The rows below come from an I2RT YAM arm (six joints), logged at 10 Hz.
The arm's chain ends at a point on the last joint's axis. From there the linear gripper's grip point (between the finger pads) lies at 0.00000 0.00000 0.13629 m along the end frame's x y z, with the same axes.
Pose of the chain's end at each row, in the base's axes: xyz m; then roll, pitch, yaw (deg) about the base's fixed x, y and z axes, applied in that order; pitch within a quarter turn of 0, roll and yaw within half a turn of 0:
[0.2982 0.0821 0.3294 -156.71 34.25 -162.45]
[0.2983 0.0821 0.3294 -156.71 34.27 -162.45]
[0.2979 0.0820 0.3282 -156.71 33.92 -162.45]
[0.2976 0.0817 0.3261 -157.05 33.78 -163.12]
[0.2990 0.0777 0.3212 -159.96 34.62 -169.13]
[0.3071 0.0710 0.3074 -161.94 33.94 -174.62]
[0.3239 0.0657 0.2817 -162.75 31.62 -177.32]
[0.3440 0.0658 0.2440 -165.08 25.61 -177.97]
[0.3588 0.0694 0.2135 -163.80 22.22 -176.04]
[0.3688 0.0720 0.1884 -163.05 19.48 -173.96]
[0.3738 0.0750 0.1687 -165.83 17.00 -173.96]
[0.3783 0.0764 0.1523 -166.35 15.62 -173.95]
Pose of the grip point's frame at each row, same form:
[0.3816 0.0520 0.2259 -156.71 34.25 -162.45]
[0.3818 0.0520 0.2259 -156.71 34.27 -162.45]
[0.3808 0.0517 0.2243 -156.71 33.92 -162.45]
[0.3798 0.0511 0.2218 -157.05 33.78 -163.12]
[0.3792 0.0456 0.2158 -159.96 34.62 -169.13]
[0.3831 0.0357 0.1999 -161.94 33.94 -174.62]
[0.3940 0.0285 0.1709 -162.75 31.62 -177.32]
[0.4021 0.0327 0.1252 -165.08 25.61 -177.97]
[0.4108 0.0349 0.0923 -163.80 22.22 -176.04]
[0.4162 0.0371 0.0655 -163.05 19.48 -173.96]
[0.4157 0.0459 0.0423 -165.83 17.00 -173.96]
[0.4172 0.0482 0.0248 -166.35 15.62 -173.95]

